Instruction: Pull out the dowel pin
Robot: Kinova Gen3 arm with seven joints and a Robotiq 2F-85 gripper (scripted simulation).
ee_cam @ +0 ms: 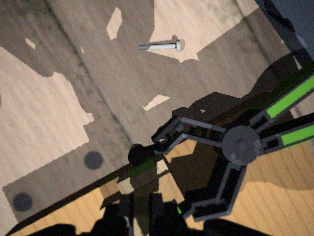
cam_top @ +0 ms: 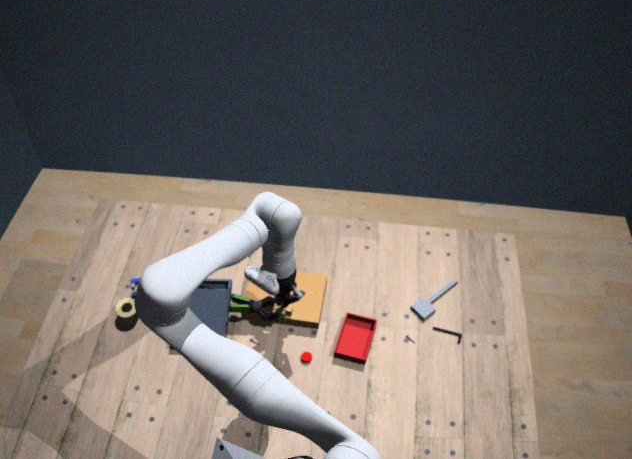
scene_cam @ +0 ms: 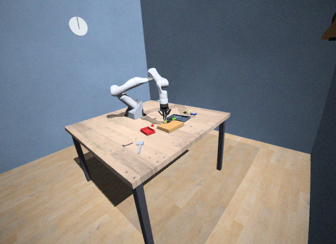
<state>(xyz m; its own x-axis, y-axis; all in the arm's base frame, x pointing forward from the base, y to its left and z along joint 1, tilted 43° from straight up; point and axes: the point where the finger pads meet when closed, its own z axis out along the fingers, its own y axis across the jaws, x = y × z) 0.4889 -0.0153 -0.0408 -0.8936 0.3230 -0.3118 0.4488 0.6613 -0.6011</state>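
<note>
Now: hand 20 mm above the dowel pin. Round my hand: bench board 60 mm ahead, 10 mm to the left, 60 mm below; then wooden block 40 mm below; then red disc 100 mm behind, 80 mm to the right, 80 mm below.
</note>
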